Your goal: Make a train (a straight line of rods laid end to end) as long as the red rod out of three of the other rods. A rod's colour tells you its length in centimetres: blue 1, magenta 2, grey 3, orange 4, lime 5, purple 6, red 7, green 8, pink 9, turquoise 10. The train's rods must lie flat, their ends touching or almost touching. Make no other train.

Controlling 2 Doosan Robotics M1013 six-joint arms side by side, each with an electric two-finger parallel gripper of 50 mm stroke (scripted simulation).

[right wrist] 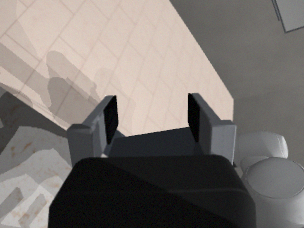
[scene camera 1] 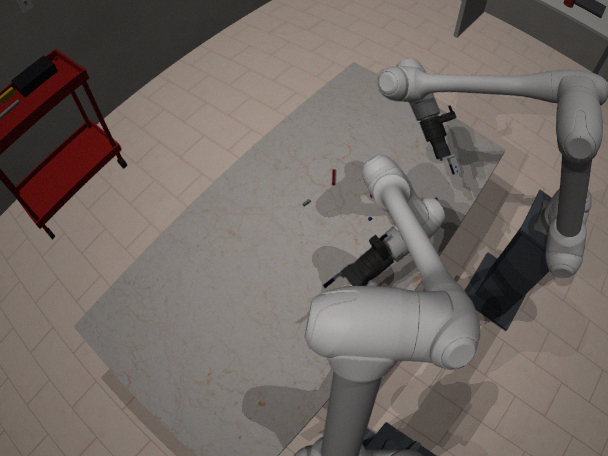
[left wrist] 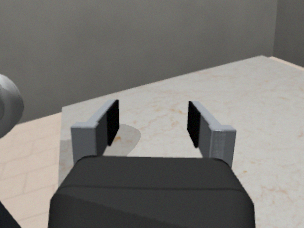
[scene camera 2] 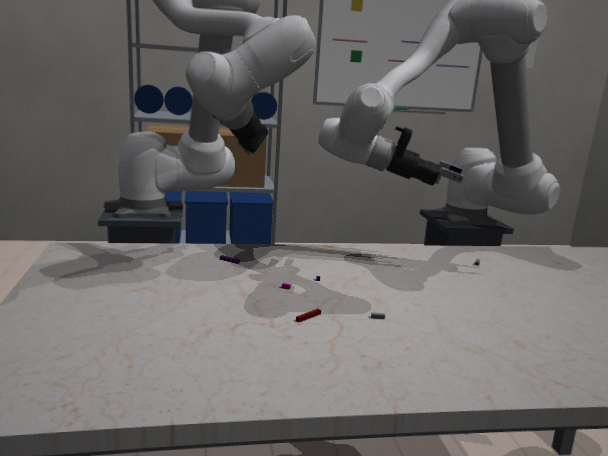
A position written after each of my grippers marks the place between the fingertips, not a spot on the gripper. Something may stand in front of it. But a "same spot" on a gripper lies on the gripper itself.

Labels:
my left gripper: scene camera 1 328, 293; left wrist; scene camera 2; not seen in the right wrist view (out of frame)
same spot on my left gripper: [scene camera 2: 452, 172] = [left wrist: 209, 112]

